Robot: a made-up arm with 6 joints. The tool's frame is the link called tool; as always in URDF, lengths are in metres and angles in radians. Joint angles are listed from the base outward.
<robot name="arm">
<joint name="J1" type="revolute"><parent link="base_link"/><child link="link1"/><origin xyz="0 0 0.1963"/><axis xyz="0 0 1"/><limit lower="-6.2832" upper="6.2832"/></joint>
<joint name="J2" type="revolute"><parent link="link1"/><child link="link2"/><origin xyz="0 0.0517 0"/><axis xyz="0 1 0"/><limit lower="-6.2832" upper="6.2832"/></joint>
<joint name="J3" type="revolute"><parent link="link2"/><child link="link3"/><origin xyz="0 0 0.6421"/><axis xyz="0 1 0"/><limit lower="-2.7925" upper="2.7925"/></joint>
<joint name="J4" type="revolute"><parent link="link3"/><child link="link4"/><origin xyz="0 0 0.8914"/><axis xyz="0 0 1"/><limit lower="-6.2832" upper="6.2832"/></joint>
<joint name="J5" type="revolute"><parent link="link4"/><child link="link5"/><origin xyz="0 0 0"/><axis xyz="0 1 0"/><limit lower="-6.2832" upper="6.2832"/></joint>
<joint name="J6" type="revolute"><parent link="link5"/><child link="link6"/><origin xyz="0 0 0.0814"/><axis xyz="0 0 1"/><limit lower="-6.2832" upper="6.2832"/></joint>
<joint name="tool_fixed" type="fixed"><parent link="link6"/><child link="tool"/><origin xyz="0 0 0"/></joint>
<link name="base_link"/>
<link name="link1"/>
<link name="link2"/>
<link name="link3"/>
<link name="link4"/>
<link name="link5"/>
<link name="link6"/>
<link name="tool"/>
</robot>
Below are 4 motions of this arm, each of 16 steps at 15 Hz.
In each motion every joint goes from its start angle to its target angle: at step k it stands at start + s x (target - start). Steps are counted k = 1, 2, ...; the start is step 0. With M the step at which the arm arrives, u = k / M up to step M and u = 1 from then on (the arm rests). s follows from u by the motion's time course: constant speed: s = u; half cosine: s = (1 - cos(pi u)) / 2; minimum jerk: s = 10 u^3 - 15 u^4 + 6 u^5.
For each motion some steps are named. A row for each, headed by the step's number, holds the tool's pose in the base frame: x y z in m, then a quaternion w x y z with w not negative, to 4 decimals.
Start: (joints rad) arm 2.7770 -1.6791 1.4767 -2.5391 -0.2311 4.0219
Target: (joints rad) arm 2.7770 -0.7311 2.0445 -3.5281 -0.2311 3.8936
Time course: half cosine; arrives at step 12
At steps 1, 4, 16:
1: 0.7202 -0.3413 1.0955 0.5165 0.0552 0.0323 -0.8539
4: 0.3988 -0.2145 1.2312 0.4023 0.1665 -0.1096 -0.8936
16: -0.4965 0.1417 0.9047 0.0262 -0.6332 0.2788 0.7215

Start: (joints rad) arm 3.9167 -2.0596 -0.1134 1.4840 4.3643 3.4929
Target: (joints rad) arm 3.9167 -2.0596 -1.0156 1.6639 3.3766 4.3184
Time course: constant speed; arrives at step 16
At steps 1, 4, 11, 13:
1: 0.8719 0.8859 -0.6354 0.6852 0.0339 -0.6358 -0.3535
4: 0.8013 0.8069 -0.7300 0.7954 -0.0206 -0.5522 -0.2491
11: 0.6131 0.5871 -0.8771 0.9515 -0.0915 -0.2935 -0.0055
13: 0.5555 0.5183 -0.8993 0.9713 -0.0938 -0.2109 0.0567

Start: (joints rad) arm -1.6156 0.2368 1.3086 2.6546 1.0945 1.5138
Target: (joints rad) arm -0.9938 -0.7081 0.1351 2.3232 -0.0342 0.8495
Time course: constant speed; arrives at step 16
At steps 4, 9, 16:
4: 0.1691 -0.7653 1.3799 0.2250 0.2357 -0.0591 0.9436
9: 0.1072 -0.0933 1.7251 0.3620 0.1040 0.0936 0.9216
16: -0.4730 0.8178 1.5025 0.4424 -0.2424 0.1226 0.8547

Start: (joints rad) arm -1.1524 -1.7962 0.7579 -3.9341 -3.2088 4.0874
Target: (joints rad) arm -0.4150 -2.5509 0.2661 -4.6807 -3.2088 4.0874
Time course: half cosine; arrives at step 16
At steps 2, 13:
2: -0.5283 1.2327 0.4093 0.4647 0.8592 0.1210 0.1768
13: -0.9110 0.5353 -0.7771 0.4855 0.4581 0.0857 0.7396

